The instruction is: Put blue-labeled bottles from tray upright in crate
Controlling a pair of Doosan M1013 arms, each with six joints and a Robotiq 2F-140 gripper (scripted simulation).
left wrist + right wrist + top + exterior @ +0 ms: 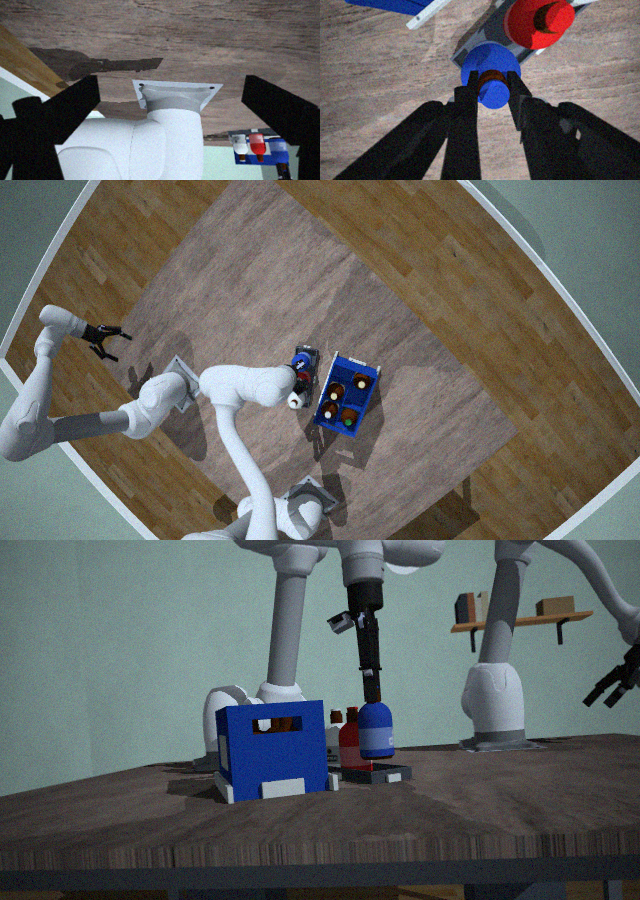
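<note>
My right gripper is now 80 mm above the blue-labeled bottle. The rest, counted from my right hand: white bottle: 150 mm behind, 120 mm below, 90 mm to the right; then red bottle: 120 mm below, 70 mm behind, 50 mm to the right; then dark tray: 190 mm below, 70 mm behind, 50 mm to the right.
</note>
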